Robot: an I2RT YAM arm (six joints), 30 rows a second.
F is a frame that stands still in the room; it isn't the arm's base.
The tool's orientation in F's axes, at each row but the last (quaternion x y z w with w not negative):
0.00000, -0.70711, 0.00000, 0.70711
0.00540, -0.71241, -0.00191, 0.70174
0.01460, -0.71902, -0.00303, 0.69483
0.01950, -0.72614, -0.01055, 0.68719
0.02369, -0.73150, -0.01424, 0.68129
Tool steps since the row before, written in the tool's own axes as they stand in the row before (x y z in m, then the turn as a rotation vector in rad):
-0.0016, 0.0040, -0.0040, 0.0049, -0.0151, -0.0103
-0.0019, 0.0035, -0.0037, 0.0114, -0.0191, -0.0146
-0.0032, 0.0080, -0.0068, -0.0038, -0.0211, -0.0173
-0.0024, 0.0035, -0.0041, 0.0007, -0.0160, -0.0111
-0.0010, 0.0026, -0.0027, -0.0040, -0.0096, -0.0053
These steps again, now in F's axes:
0.0040, 0.0040, -0.0016, 0.0103, -0.0151, 0.0049
0.0037, 0.0035, -0.0018, 0.0145, -0.0191, 0.0114
0.0068, 0.0082, -0.0028, 0.0178, -0.0207, -0.0037
0.0042, 0.0036, -0.0020, 0.0113, -0.0159, 0.0006
0.0027, 0.0027, -0.0007, 0.0057, -0.0093, -0.0041

